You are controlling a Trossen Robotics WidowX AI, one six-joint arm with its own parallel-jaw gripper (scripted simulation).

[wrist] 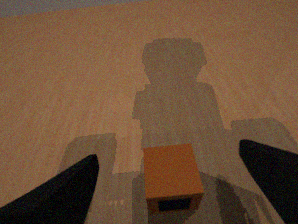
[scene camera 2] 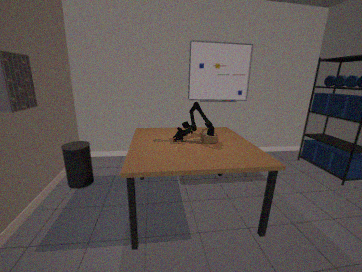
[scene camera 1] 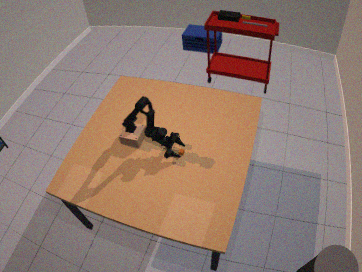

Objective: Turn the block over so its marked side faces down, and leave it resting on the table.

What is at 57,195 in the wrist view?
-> My gripper.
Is my gripper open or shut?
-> Open.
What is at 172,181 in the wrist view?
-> A block.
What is my gripper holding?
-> Nothing.
